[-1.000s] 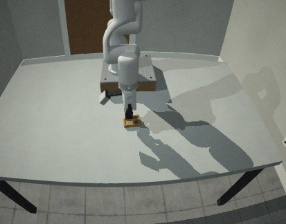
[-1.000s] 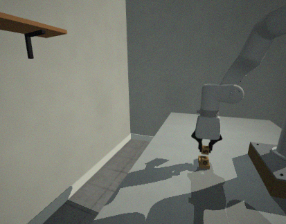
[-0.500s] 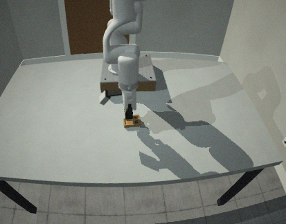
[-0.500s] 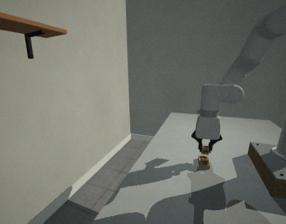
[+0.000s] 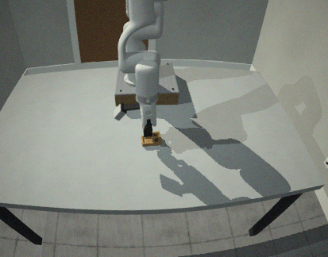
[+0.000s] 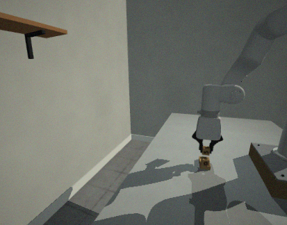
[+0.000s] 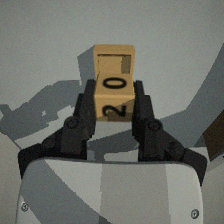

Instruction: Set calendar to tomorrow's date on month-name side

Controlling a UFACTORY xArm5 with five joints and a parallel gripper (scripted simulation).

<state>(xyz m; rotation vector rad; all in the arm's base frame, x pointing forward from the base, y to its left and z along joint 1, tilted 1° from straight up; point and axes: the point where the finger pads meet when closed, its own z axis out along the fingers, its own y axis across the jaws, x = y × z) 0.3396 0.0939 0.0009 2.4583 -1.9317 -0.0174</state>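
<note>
Right now the wooden calendar tray is 70 mm below my hand and 20 mm to the left of it.
</note>
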